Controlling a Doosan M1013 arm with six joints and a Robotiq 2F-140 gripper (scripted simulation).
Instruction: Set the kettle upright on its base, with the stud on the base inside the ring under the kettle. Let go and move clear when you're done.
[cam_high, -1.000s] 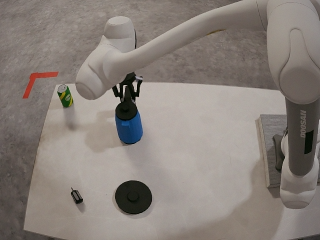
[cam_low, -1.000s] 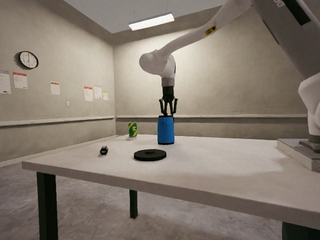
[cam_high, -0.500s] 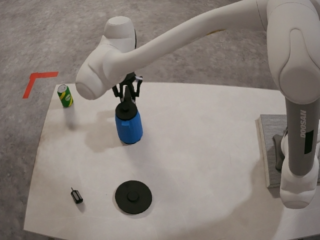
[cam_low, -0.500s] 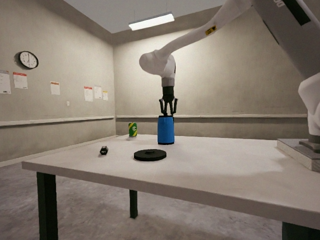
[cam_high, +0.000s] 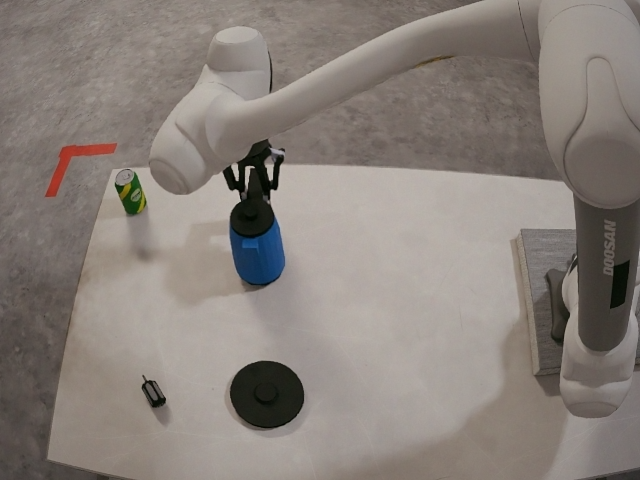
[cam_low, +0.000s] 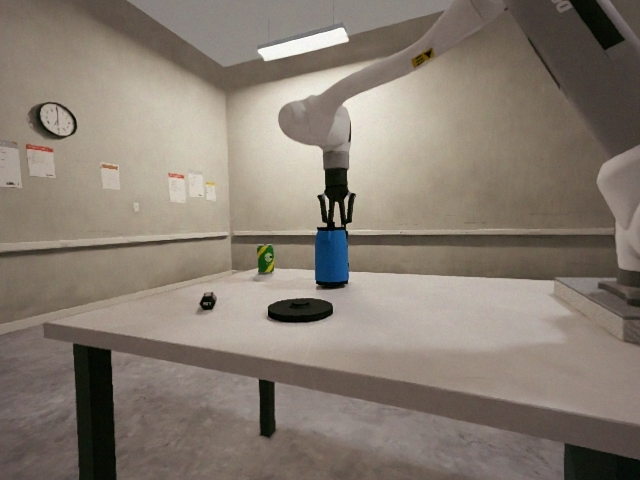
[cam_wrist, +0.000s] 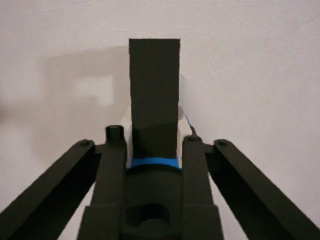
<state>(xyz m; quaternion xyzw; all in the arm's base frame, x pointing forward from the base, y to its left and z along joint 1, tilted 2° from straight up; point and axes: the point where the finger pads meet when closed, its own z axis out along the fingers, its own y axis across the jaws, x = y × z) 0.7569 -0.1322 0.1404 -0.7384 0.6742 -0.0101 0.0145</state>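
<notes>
The blue kettle lies 3 cm to the left of my hand and 6 cm below it. From my hand the other things lie so: green can: 36 cm ahead, 8 cm to the right, 10 cm below; round black base: 6 cm behind, 36 cm to the left, 15 cm below.
</notes>
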